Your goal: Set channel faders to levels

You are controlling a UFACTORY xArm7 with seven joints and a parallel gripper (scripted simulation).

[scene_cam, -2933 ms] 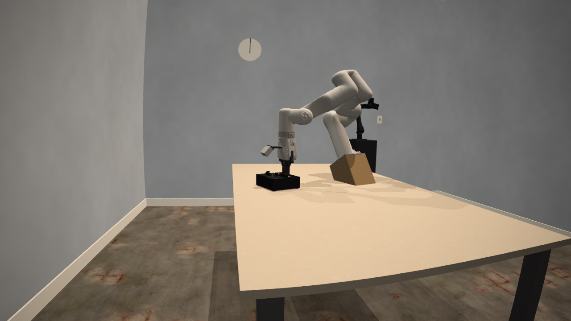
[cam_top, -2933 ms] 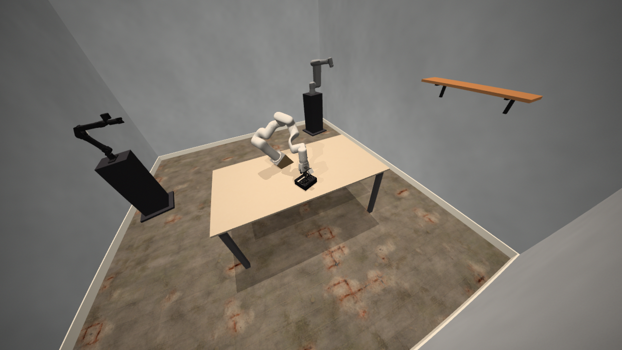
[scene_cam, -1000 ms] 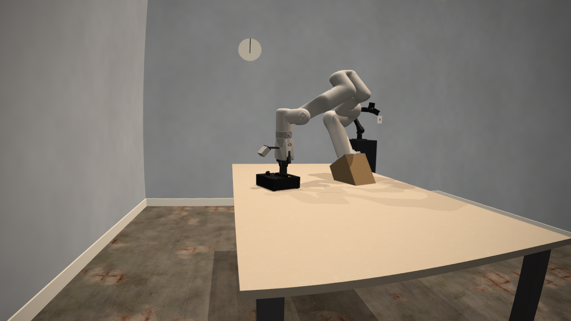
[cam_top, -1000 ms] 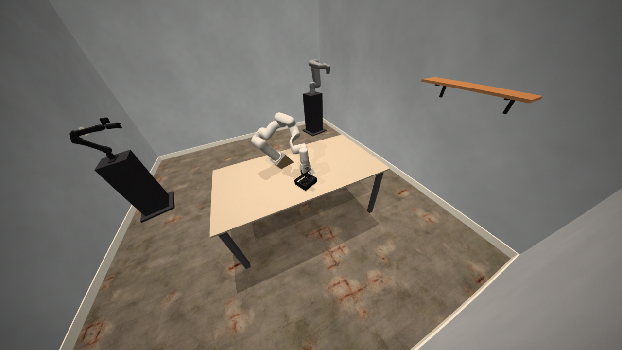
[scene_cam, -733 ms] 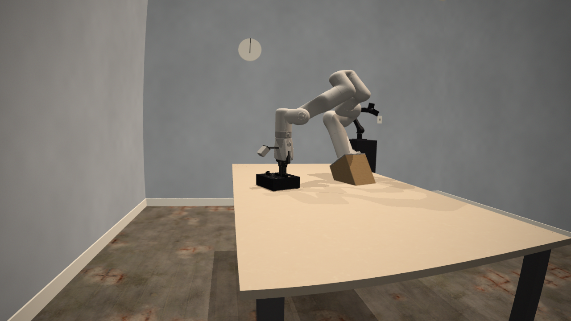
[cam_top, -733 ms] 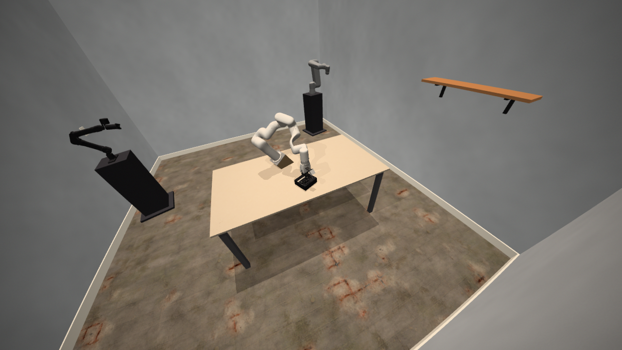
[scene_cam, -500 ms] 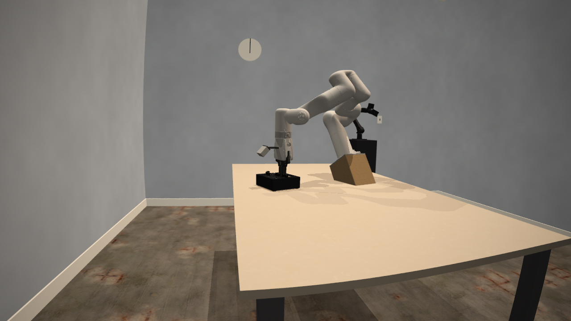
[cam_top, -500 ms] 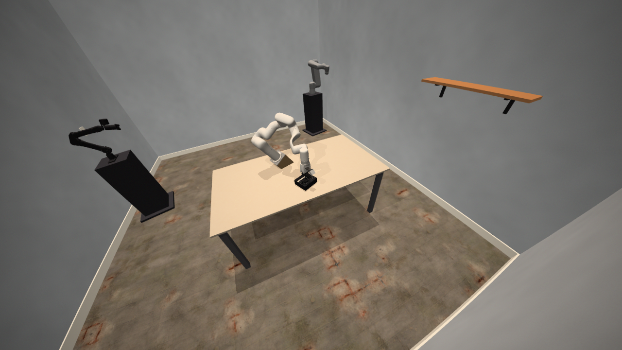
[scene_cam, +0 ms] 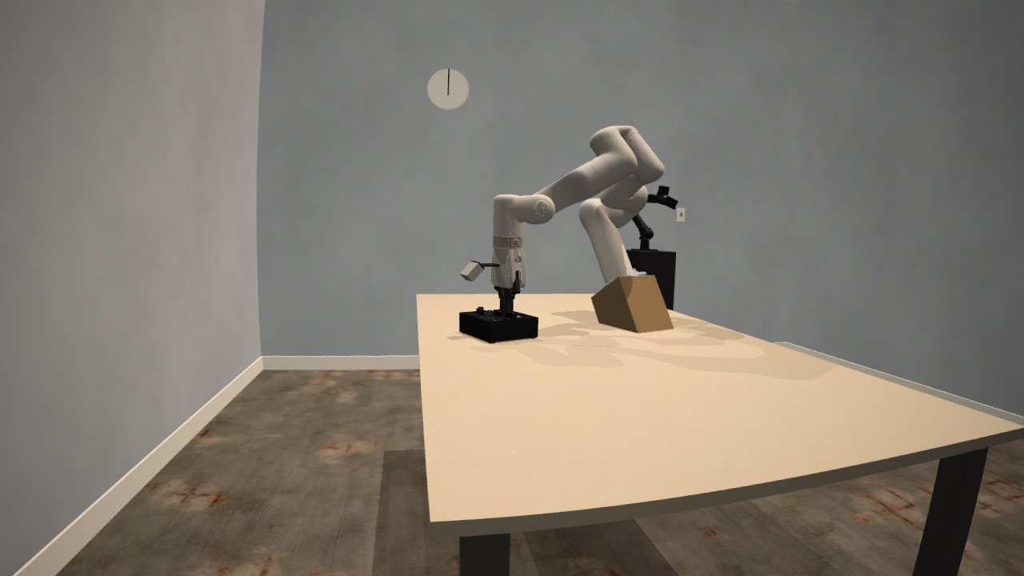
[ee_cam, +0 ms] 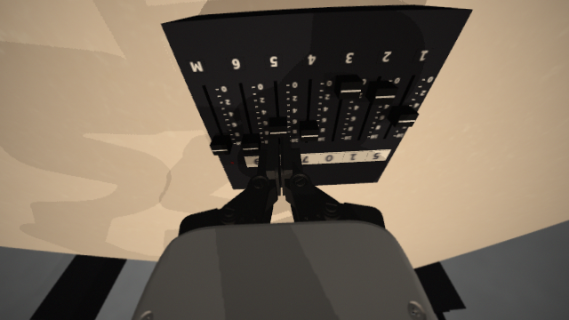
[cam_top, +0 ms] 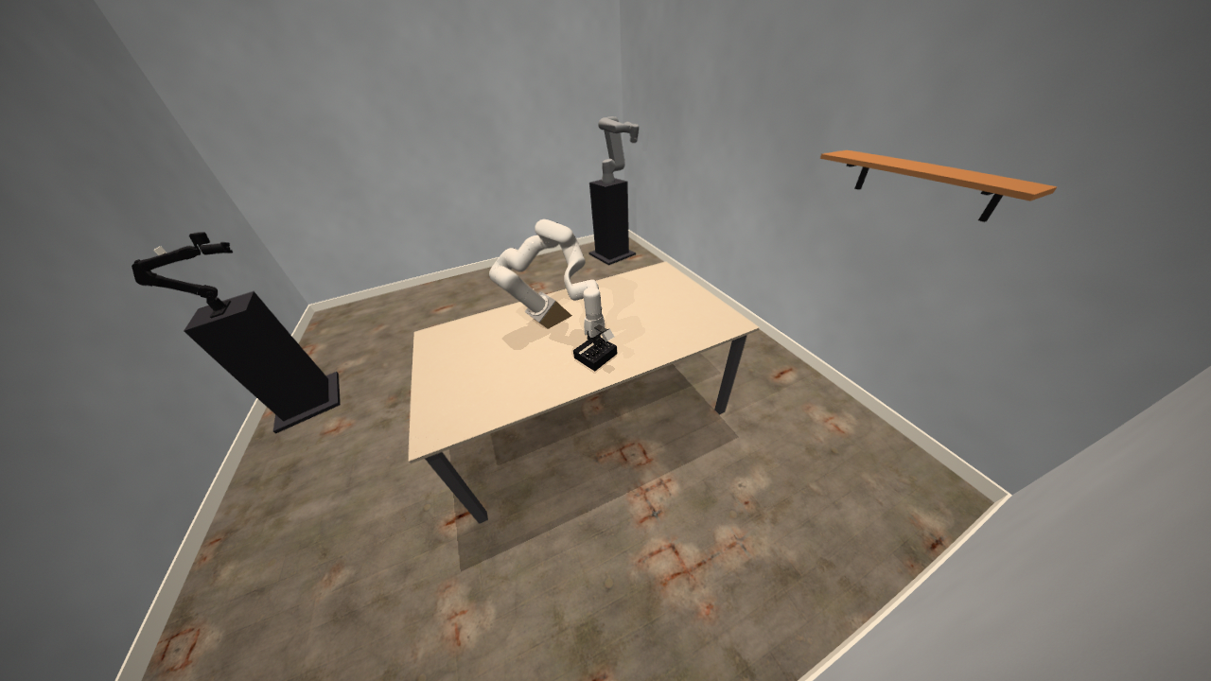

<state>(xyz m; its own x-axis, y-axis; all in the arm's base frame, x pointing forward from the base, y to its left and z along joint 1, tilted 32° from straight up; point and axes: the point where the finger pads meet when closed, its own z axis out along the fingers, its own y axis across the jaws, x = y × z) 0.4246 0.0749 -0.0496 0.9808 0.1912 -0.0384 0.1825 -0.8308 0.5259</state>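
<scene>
Now: hand 20 mm short of the channel 5 fader cap and 10 mm above it. Round my hand: master fader cap: 50 mm to the left, 10 mm below; then channel 4 fader cap: 20 mm to the right, 20 mm ahead, 10 mm below; then channel 6 fader cap: 20 mm to the left, 10 mm below.
</scene>
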